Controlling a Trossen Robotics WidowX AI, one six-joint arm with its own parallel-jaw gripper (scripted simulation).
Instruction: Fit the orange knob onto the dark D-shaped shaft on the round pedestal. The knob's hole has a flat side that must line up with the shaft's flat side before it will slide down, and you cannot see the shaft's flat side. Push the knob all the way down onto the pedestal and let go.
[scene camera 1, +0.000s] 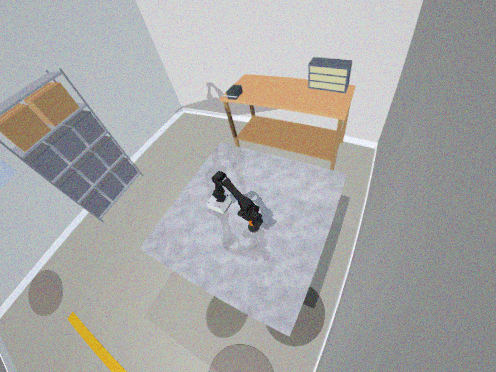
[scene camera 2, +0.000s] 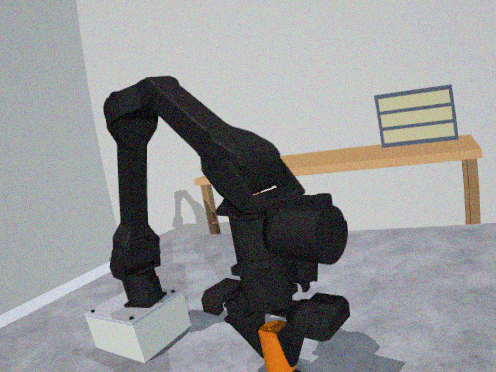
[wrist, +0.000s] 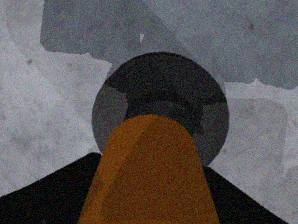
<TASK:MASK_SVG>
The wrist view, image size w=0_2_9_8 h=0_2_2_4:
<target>my gripper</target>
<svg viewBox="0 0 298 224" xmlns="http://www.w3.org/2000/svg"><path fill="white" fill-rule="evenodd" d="M202 167L210 194L212 194L213 205L216 206L217 216L220 218L220 224L287 224L285 220L275 216L270 210L265 209L265 206L258 204L257 201L250 198L249 194L246 196L246 193L242 192L237 186L223 179L220 173L214 172L210 167ZM101 153L90 152L88 156L80 157L80 159L73 161L72 164L57 169L52 175L49 173L47 177L43 177L39 181L36 180L31 185L1 196L0 224L78 224L77 221L80 218L81 210L84 209L82 205L85 204L86 194L89 193L90 184L92 184L93 177L96 175L97 165L101 160Z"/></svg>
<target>orange knob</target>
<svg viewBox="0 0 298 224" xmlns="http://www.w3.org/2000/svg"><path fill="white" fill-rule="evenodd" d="M192 136L176 120L169 119L166 116L153 115L153 113L152 115L132 117L132 119L125 120L124 123L118 125L112 132L112 135L109 136L108 141L106 141L104 153L102 153L100 163L98 163L96 168L96 175L94 175L92 184L90 184L89 193L86 194L85 204L82 205L84 209L81 210L80 218L77 221L78 224L220 224L220 218L217 216L216 206L213 205L212 194L210 194L208 183L206 183L204 169L202 169L200 160L198 160L200 156L198 156Z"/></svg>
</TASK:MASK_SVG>
